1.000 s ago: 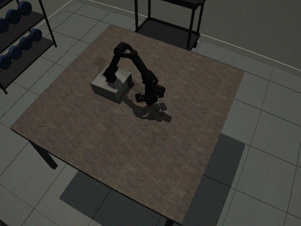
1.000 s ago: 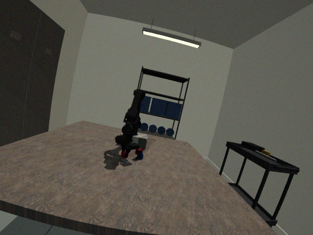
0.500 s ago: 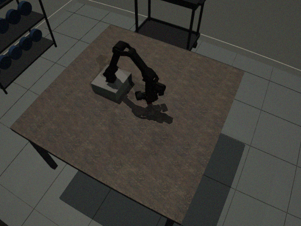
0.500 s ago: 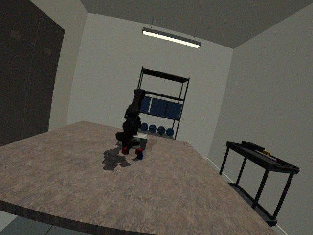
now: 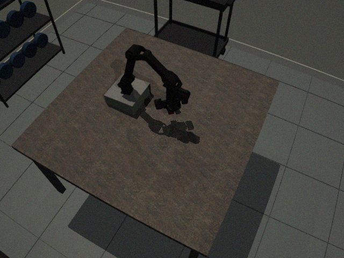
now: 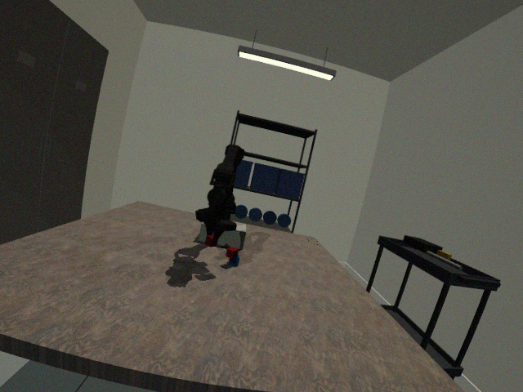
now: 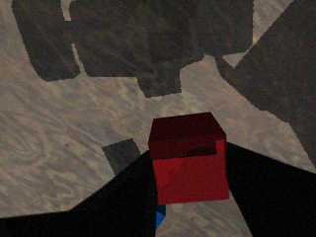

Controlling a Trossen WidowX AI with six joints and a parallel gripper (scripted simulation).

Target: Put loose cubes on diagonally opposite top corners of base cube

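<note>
My gripper tip is 1 cm past the blue cube, 10 cm to the right of it and 7 cm above it.
</note>
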